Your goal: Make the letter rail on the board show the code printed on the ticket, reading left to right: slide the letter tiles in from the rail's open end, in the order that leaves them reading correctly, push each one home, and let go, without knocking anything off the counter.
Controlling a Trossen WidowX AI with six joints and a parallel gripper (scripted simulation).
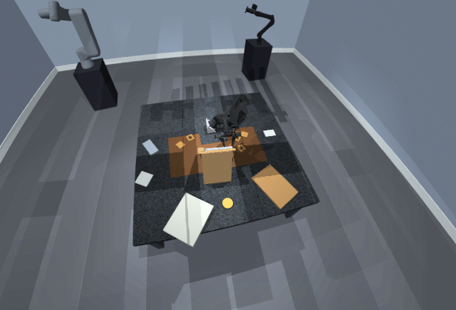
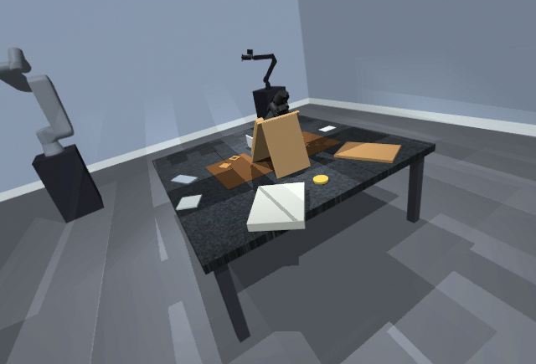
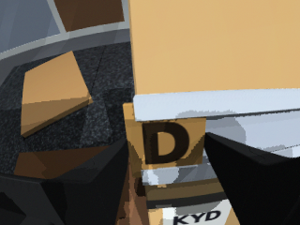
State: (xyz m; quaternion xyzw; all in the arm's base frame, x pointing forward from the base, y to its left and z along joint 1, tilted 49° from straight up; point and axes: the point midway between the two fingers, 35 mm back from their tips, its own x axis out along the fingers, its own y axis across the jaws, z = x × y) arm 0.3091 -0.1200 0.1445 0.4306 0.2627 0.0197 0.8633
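My gripper tip is now 9 cm above the white ticket, 7 cm past it and 2 cm to the left of it. Round my gripper tip: white box: 39 cm to the right, 36 cm ahead, 15 cm below; brown mat: 17 cm below, 16 cm behind, 5 cm to the right; flat tan slab: 32 cm ahead, 26 cm to the left, 16 cm below.
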